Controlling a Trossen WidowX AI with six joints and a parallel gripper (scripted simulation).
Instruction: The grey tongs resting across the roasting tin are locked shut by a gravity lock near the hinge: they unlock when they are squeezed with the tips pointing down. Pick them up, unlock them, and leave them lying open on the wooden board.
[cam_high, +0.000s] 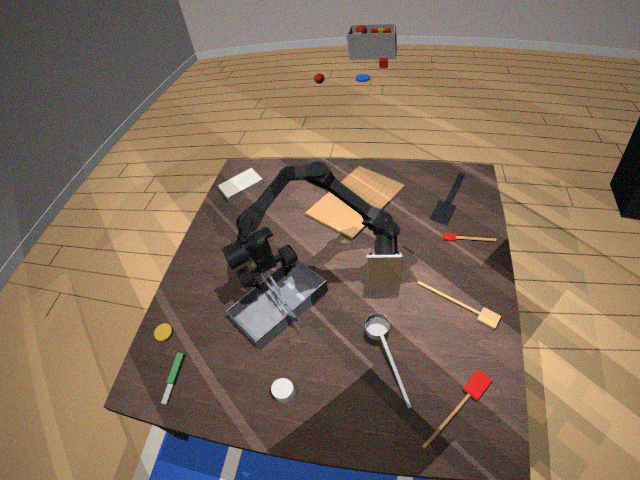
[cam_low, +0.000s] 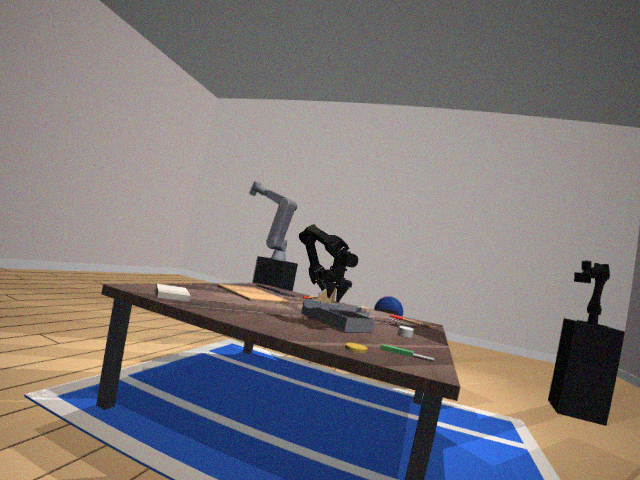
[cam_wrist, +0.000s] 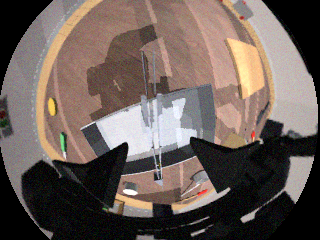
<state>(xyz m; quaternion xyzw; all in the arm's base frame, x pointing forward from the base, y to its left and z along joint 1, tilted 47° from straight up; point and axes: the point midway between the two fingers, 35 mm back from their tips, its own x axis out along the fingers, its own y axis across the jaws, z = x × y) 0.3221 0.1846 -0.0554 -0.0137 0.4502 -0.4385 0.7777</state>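
The grey roasting tin lies 70 mm below my gripper tip, 30 mm to the left of it and 10 mm behind it. From my gripper tip the other things lie so: wooden board 510 mm to the right, 150 mm behind, 90 mm below; then green-handled knife 390 mm to the left, 230 mm ahead, 90 mm below; then yellow disc 360 mm ahead, 240 mm to the left, 90 mm below.
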